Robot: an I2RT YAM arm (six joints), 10 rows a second.
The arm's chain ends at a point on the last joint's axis. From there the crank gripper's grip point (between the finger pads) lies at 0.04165 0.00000 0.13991 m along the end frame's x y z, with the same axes.
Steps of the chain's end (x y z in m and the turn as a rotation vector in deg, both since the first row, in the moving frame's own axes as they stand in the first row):
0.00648, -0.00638, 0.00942, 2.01, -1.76, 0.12
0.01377, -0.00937, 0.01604, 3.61, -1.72, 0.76
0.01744, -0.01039, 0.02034, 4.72, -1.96, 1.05
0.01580, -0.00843, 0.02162, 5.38, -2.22, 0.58
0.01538, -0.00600, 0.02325, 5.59, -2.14, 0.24
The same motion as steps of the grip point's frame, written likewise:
0.00217, -0.01123, 0.01055, 2.01, -1.76, 0.12
0.00961, -0.01769, 0.01697, 3.61, -1.72, 0.76
0.01273, -0.02124, 0.02124, 4.72, -1.96, 1.05
0.01042, -0.02123, 0.02253, 5.38, -2.22, 0.58
0.01016, -0.01954, 0.02405, 5.59, -2.14, 0.24

